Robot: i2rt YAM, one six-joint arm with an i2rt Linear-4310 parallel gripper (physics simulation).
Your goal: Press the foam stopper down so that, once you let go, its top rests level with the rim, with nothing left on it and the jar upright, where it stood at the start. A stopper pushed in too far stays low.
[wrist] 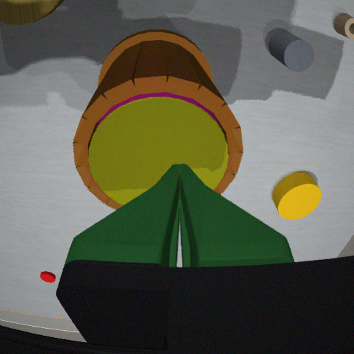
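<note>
The jar (pixel 165 62) is brown with an orange faceted rim and stands upright left of the view's middle. The foam stopper (pixel 157 135) is yellow-green and fills the mouth inside the rim. A thin magenta band (pixel 160 94) shows along the far inside edge, between the stopper and the rim. My gripper (pixel 179 176) is shut and empty, its green fingertips together over the near half of the stopper's top. The fingers hide part of the near rim. Whether the tips touch the stopper, I cannot tell.
A yellow disc (pixel 299 201) lies right of the jar. A grey cylinder (pixel 298 53) and a tan ring-shaped piece (pixel 343 25) are at the back right. An olive round object (pixel 27 12) is at the back left. A small red disc (pixel 48 277) lies at the near left.
</note>
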